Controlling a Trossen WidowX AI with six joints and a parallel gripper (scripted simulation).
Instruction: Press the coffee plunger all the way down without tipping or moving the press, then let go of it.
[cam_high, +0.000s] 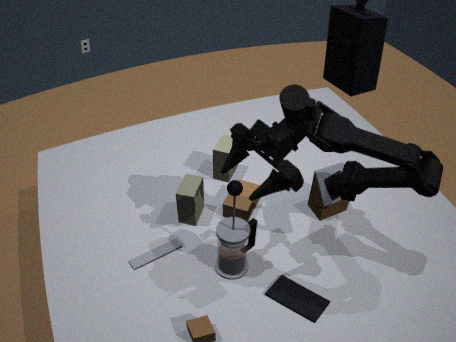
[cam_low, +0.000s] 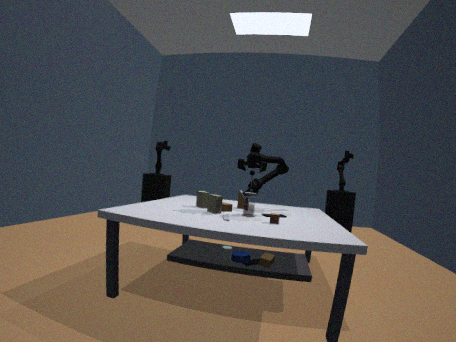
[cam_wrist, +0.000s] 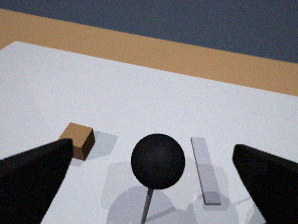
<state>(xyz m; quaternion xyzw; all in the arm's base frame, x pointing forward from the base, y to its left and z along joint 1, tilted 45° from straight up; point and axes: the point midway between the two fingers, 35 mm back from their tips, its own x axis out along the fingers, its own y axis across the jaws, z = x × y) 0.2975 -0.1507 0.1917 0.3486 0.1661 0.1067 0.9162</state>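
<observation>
Right now the glass coffee press is 20 mm behind my gripper tip, 10 mm to the right of it and 150 mm below it. Round my gripper tip: grey flat strip (150 mm ahead, 130 mm to the right, 280 mm below); small brown cube (170 mm ahead, 140 mm to the left, 250 mm below).
</observation>
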